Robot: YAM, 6 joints.
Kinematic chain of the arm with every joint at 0, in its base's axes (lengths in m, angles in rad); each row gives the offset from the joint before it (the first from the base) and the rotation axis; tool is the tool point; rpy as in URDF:
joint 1: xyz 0 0 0.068 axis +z
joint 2: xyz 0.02 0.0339 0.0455 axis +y
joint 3: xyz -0.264 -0.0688 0 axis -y
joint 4: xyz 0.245 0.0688 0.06 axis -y
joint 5: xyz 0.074 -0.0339 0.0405 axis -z
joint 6: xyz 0.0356 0 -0.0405 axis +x
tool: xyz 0 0 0 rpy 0 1.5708 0
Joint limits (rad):
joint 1: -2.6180..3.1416
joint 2: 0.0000..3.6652
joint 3: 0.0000..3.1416
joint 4: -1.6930..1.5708
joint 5: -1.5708..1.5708
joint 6: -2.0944..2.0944
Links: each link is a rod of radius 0.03 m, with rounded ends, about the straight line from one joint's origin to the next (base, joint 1, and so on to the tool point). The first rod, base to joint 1, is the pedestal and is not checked.
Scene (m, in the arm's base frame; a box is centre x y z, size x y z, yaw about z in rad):
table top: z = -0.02
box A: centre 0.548 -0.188 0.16 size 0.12 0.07 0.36 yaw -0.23
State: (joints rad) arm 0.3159 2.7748 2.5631 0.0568 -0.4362 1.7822
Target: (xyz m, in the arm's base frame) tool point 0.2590 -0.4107 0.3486
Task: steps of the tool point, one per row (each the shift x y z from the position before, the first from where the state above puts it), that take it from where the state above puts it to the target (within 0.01 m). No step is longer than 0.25 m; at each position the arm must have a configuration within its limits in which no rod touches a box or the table.
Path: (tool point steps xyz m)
1: -0.0168 -0.1351 0.1650
2: -0.0896 -0.1122 0.1449
3: -0.1415 -0.0578 0.1124
4: 0.0267 -0.1164 -0.0775
5: -0.0294 -0.1132 -0.0939
6: -0.0784 -0.0840 -0.1013

